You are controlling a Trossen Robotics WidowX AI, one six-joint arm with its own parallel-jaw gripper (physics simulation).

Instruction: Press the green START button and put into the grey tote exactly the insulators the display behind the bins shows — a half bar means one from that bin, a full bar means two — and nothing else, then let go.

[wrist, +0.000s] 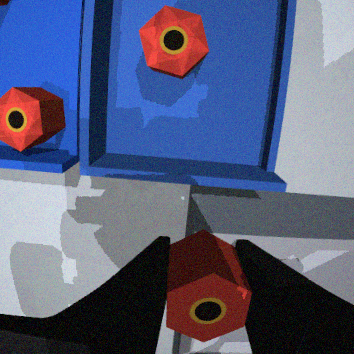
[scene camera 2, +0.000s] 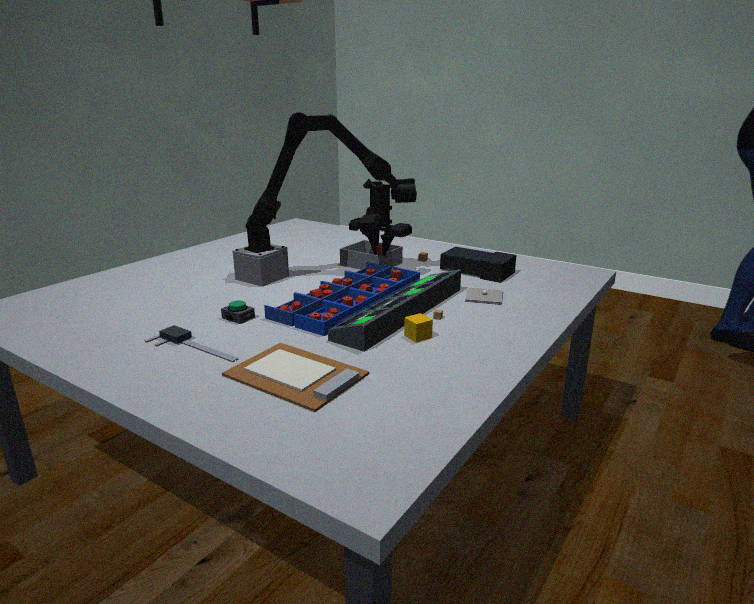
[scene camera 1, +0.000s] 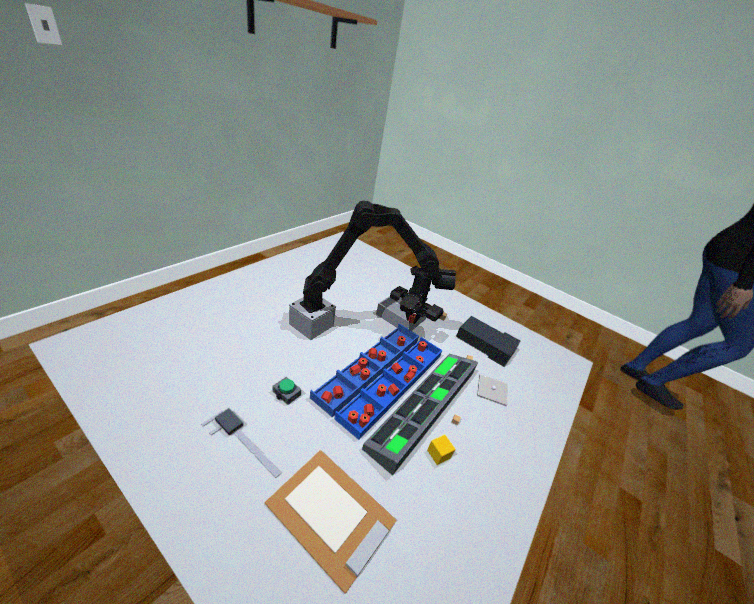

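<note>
My gripper points down at the grey tote and is shut on a red insulator, which is tilted between the fingers over the tote's side wall. The tote's inside is mostly hidden. Blue bins hold more red insulators; the nearest bin in the wrist view has one standing insulator. The display behind the bins shows three bright green bars; their exact lengths are hard to tell. The green START button stands beside the bins.
A black box stands past the display's far end. A yellow cube, small wooden cubes, a flat grey plate, a clipboard and a caliper lie on the table. A person stands beyond it.
</note>
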